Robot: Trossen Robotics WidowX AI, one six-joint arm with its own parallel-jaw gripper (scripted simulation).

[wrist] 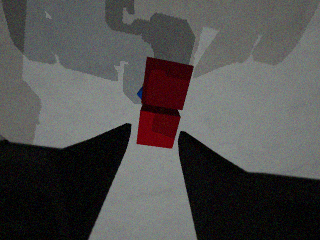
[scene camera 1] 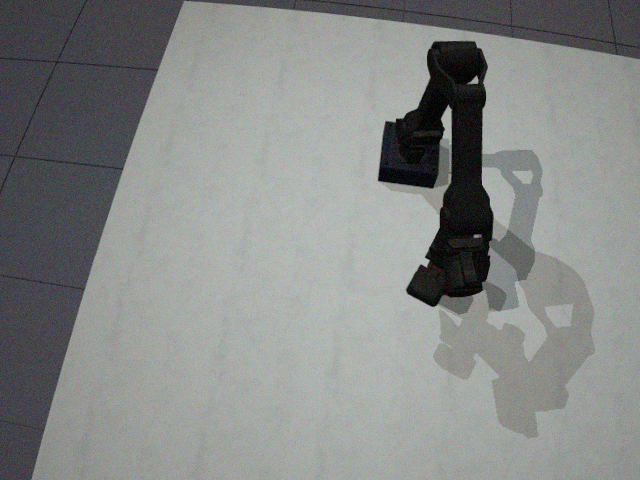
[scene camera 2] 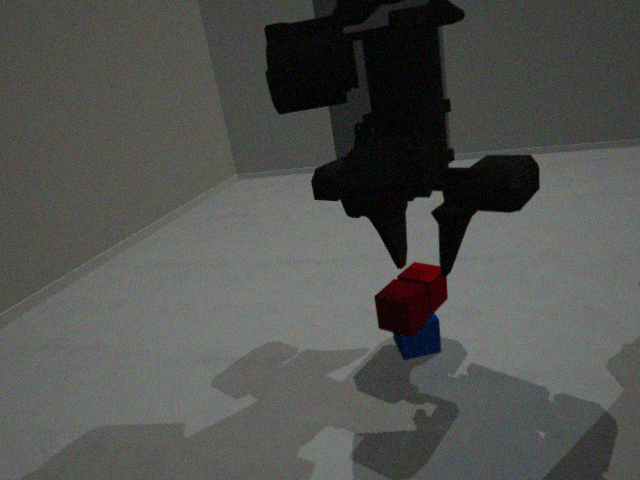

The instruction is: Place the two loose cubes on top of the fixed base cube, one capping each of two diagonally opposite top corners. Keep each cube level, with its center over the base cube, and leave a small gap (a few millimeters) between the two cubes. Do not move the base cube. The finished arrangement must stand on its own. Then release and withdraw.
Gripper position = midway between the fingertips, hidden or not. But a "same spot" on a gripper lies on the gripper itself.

gripper: wrist; scene camera 1 433,272; scene camera 2
same spot on gripper: (wrist: 53,186) = (scene camera 2: 440,206)
